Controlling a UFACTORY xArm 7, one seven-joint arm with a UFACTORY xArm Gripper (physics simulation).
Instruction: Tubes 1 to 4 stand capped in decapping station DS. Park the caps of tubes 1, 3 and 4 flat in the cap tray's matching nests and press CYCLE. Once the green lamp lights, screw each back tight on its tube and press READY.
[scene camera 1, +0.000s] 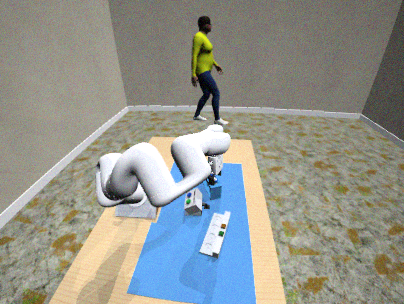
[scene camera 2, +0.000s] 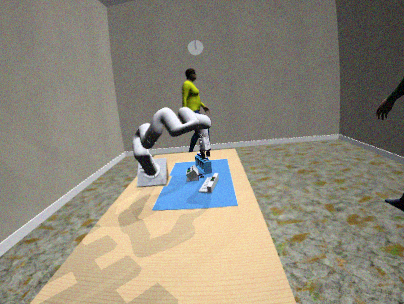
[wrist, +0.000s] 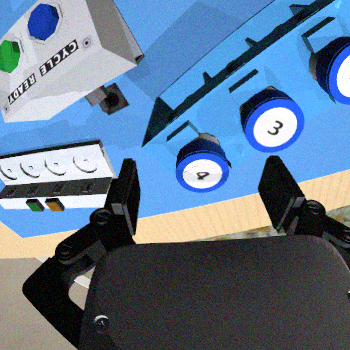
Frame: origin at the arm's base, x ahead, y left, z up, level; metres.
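Where they show: gripper, fingertip midpoint: (scene camera 1: 215, 179) (scene camera 2: 206, 158) (wrist: 201, 173); arm's base at its link origin: (scene camera 1: 136, 194) (scene camera 2: 151, 170).
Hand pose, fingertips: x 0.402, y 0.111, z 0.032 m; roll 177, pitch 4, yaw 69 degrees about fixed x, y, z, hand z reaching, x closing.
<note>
Things, the pixels of their top centre, and the offset from my fingertips. "spot": a spot on its surface instead.
- Cap 3 at its top centre: (wrist: 275, 127) dx -0.023, dy +0.050, dz +0.005 m
- cap at a spot on its surface: (wrist: 342, 75) spot: dx -0.043, dy +0.089, dz +0.005 m
- white cap tray at its top centre: (wrist: 32, 194) (scene camera 1: 216, 227) (scene camera 2: 208, 177) dx +0.017, dy -0.246, dz -0.063 m
- pale button box at its top centre: (wrist: 27, 70) (scene camera 1: 193, 195) (scene camera 2: 191, 167) dx -0.106, dy -0.091, dz -0.033 m
- blue button at its top centre: (wrist: 35, 24) dx -0.129, dy -0.070, dz -0.042 m
- small dark fixture at a spot on its surface: (wrist: 116, 97) spot: dx -0.038, dy -0.079, dz -0.116 m
My gripper (scene camera 1: 213, 178) (scene camera 2: 204, 154) (wrist: 201, 173) is open wide and empty, above the near end of blue station DS (scene camera 1: 215, 192) (scene camera 2: 202, 164). In the wrist view, blue-rimmed white cap 4 (wrist: 202, 172) shows between the fingertips; their height against it is unclear. Cap 3 (wrist: 274, 127) is beside it, near the right fingertip. Another cap (wrist: 342, 75) is cut off at the right edge. Cap 1 does not show in the wrist view. The white cap tray (scene camera 1: 212, 239) (scene camera 2: 207, 187) (wrist: 40, 156) has bare round nests. Its green (wrist: 35, 205) and orange (wrist: 54, 204) blocks look dull.
A pale button box (scene camera 1: 194, 206) (scene camera 2: 192, 174) (wrist: 82, 37) carries a blue button (wrist: 44, 21) by CYCLE and a green one (wrist: 9, 56) by READY. A small dark fixture (wrist: 116, 97) sits between box and station. A person in yellow (scene camera 1: 204, 55) (scene camera 2: 191, 95) is behind the table.
</note>
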